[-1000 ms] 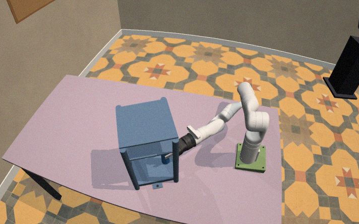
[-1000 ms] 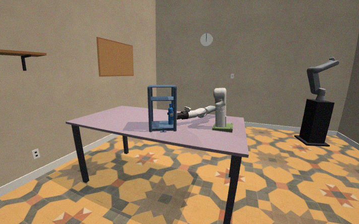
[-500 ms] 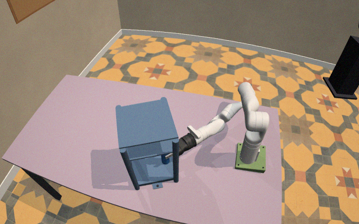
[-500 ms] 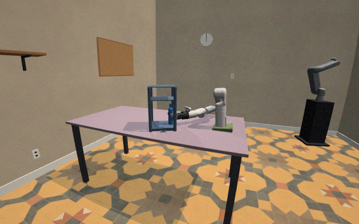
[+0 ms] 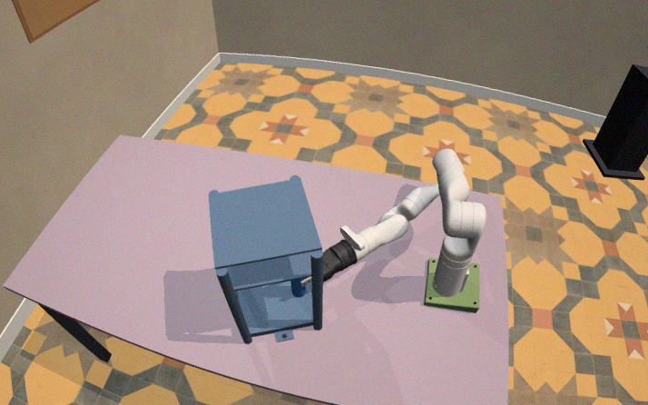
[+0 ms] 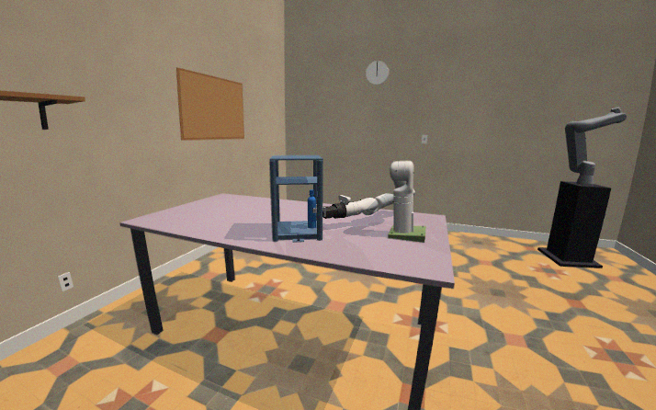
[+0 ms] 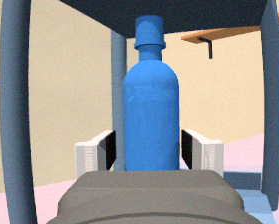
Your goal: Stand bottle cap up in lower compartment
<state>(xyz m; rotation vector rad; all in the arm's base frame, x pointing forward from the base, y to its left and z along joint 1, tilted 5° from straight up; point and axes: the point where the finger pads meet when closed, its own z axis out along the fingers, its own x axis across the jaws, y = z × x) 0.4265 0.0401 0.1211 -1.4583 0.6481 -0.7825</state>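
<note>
Now: the blue bottle 10 mm ahead of my hand and 30 mm above it. Also, from my hand: shelving unit: 80 mm ahead, 20 mm to the left, 70 mm above.
</note>
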